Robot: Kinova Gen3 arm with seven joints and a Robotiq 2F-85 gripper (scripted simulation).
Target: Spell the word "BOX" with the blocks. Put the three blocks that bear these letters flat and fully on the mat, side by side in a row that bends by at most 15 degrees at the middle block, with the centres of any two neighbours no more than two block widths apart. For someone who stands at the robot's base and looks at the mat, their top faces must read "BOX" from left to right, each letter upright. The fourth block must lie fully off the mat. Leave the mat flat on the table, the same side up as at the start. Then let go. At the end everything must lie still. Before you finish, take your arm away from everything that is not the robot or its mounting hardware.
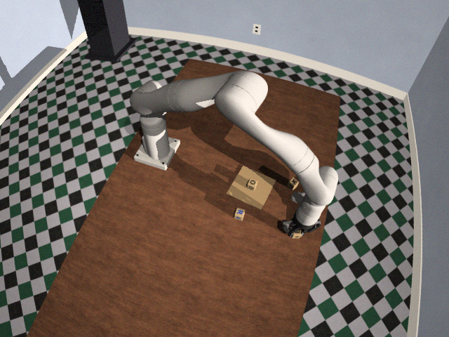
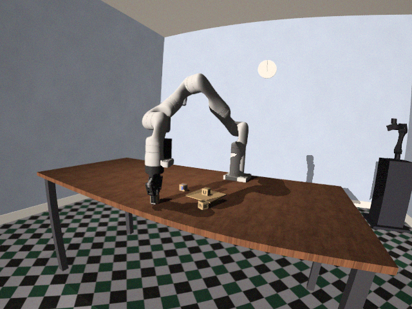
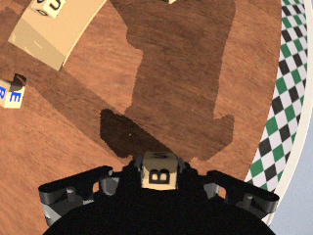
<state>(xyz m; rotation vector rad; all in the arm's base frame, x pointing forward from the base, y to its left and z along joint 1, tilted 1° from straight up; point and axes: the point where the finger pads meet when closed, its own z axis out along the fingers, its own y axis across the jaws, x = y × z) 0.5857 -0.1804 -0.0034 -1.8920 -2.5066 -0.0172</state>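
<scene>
My gripper is now 200 mm past the tan mat, 140 mm to the right of it and 20 mm above it.
</scene>
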